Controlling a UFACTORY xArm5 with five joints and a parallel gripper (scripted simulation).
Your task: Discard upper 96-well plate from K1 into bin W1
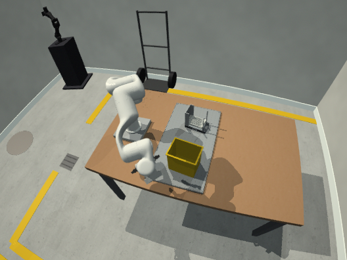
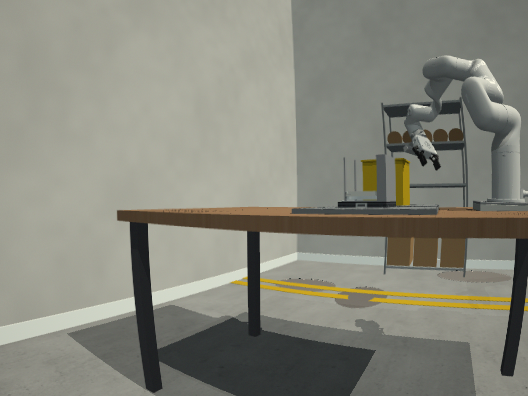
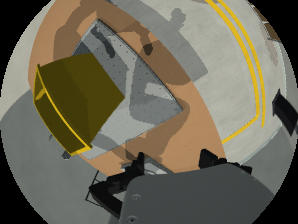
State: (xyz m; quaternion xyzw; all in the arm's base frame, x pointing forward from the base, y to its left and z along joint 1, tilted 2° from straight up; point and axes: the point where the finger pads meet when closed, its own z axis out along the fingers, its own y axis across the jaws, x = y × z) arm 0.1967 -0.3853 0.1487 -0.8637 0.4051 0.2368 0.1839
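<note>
Right now the white 96-well plate is 27 cm ahead of my hand, 44 cm to the left of it and 13 cm below it. Round my hand: yellow plastics bin (21 cm ahead, 10 cm to the left, 8 cm below).
</note>
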